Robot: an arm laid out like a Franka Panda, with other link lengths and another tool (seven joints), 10 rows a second.
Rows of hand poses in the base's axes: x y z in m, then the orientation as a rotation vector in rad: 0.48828, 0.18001, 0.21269, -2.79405, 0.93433, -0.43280; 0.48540, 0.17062, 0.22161, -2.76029, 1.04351, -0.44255; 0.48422, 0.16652, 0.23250, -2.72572, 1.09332, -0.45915; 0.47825, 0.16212, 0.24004, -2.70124, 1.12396, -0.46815; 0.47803, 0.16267, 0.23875, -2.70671, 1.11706, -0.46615; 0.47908, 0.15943, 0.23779, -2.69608, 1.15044, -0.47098; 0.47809, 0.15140, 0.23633, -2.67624, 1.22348, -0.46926; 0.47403, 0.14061, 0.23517, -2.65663, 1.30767, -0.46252; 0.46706, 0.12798, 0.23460, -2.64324, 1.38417, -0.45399; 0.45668, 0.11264, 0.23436, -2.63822, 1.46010, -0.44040
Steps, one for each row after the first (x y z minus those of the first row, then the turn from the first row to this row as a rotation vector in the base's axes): -0.00288, -0.00939, 0.00892, 0.00488, -0.00155, -0.07668; -0.00406, -0.01349, 0.01981, 0.01834, -0.01600, -0.11480; -0.01003, -0.01789, 0.02735, 0.02928, -0.02524, -0.13877; -0.01025, -0.01734, 0.02606, 0.02688, -0.02320, -0.13336; -0.00920, -0.02058, 0.02510, 0.02628, -0.02428, -0.15725; -0.01019, -0.02861, 0.02364, 0.02505, -0.01781, -0.20821; -0.01425, -0.03940, 0.02248, 0.02034, -0.00574, -0.26603; -0.02122, -0.05203, 0.02191, 0.01114, 0.00879, -0.31745; -0.03160, -0.06737, 0.02167, -0.00504, 0.02956, -0.36632
